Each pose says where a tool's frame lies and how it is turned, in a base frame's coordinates. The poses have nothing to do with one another.
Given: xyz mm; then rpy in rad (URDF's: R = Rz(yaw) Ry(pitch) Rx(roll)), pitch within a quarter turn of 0, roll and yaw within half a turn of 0.
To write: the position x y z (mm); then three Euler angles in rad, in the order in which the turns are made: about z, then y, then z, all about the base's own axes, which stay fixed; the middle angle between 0 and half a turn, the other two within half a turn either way. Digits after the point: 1 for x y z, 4 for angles.
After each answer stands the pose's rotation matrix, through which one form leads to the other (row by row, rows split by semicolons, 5 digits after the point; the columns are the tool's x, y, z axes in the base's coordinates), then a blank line. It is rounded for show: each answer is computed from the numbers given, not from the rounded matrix.
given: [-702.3, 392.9, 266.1, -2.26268, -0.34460, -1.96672]
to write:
[-702.3, 392.9, 266.1, -2.0070, 2.2149, -0.6688]
-0.36299 -0.68896 0.62736; -0.86840 0.00603 -0.49583; 0.33782 -0.72478 -0.60048

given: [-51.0, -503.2, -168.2, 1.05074, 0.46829, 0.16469]
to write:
[-51.0, -503.2, -168.2, 1.0431, 1.1114, -1.1532]
0.88027 0.30492 0.36353; 0.14630 0.55442 -0.81928; -0.45136 0.77437 0.44343

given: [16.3, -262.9, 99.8, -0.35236, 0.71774, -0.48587]
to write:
[16.3, -262.9, 99.8, -0.3764, 0.7855, 0.0239]
0.66611 0.23758 0.70700; -0.35177 0.93593 0.01692; -0.65768 -0.25997 0.70701

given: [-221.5, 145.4, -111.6, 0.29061, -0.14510, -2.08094]
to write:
[-221.5, 145.4, -111.6, 2.0424, 0.3239, 2.1811]
-0.48317 0.85631 -0.18241; -0.86350 -0.43167 0.26081; 0.14459 0.28353 0.94800

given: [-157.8, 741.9, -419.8, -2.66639, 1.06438, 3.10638]
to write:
[-157.8, 741.9, -419.8, -0.2485, 2.0167, -0.5670]
-0.48475 0.43115 0.76101; 0.01708 0.87456 -0.48461; -0.87449 -0.22192 -0.43130

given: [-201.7, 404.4, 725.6, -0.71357, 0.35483, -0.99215]
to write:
[-201.7, 404.4, 725.6, -1.0557, 0.7828, 0.1970]
0.51282 0.50858 0.69163; -0.78505 0.60385 0.13805; -0.34743 -0.61376 0.70893

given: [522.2, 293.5, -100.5, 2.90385, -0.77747, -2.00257]
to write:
[522.2, 293.5, -100.5, 2.9067, 2.3359, -2.3352]
-0.29825 -0.81354 -0.49919; -0.64728 0.55675 -0.52062; 0.70148 0.16785 -0.69264

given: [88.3, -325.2, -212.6, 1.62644, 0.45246, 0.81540]
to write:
[88.3, -325.2, -212.6, 1.1177, 1.6208, -0.7797]
0.61659 0.33974 0.71020; 0.65474 0.27965 -0.70222; -0.43718 0.89798 -0.05002

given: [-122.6, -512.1, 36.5, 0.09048, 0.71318, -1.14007]
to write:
[-122.6, -512.1, 36.5, 0.1041, 0.7179, -1.2779]
0.31577 0.92963 0.18995; -0.68721 0.36211 -0.62978; -0.65424 0.06834 0.75319

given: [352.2, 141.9, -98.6, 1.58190, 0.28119, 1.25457]
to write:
[352.2, 141.9, -98.6, 1.2896, 1.5815, -0.3193]
0.29877 0.09684 0.94940; 0.91309 0.26027 -0.31389; -0.27750 0.96067 -0.01067

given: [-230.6, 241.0, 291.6, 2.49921, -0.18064, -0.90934]
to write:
[-230.6, 241.0, 291.6, 1.8667, 2.4778, -2.2445]
0.60427 -0.69792 -0.38439; -0.77626 -0.40689 -0.48152; 0.17966 0.58936 -0.78764

